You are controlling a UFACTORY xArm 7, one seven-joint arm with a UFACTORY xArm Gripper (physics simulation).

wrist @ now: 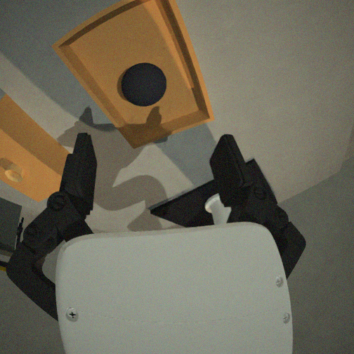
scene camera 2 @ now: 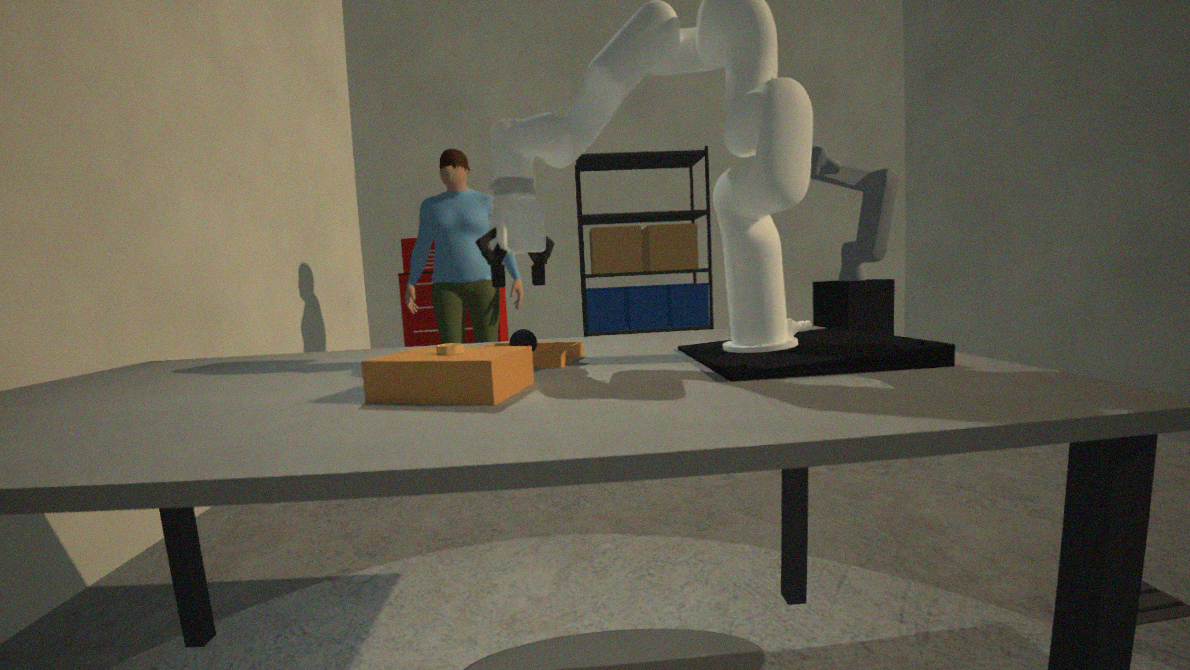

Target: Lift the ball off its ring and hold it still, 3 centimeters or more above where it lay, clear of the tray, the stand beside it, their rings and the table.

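Where they show: gripper, between the fingertips: (scene camera 2: 519, 286); arm's base, origin of its link: (scene camera 2: 760, 346).
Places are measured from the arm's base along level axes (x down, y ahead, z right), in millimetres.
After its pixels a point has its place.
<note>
A dark ball (scene camera 2: 522, 339) @(x -29, y 398, z 135 mm) (wrist: 144, 84) sits in the orange tray (scene camera 2: 575, 347) @(x -7, y 302, z 130 mm) (wrist: 199, 99); the ring under it is hidden. The orange stand (scene camera 2: 429, 381) @(x -13, y 539, z -125 mm) (wrist: 31, 180) is a block beside the tray, with a small ring (scene camera 2: 449, 349) @(x -47, y 514, z -81 mm) (wrist: 13, 171) on its top. In the scene view the stand hides part of the tray. My gripper (scene camera 2: 518, 281) @(x -125, y 394, z 168 mm) (wrist: 156, 146) is open and empty. It hangs in the air above the ball, fingers pointing down. In the wrist view the ball shows beyond the fingertips, toward the top of the picture.
All stand on the grey table (scene camera 2: 274, 449) @(x 16, y 675, z -262 mm). The black base plate (scene camera 2: 841, 353) @(x -7, y -35, z -163 mm) with the arm's base is to the right in the scene view. A person (scene camera 2: 456, 233), a shelf rack (scene camera 2: 580, 249) and a second arm (scene camera 2: 874, 212) are behind the table.
</note>
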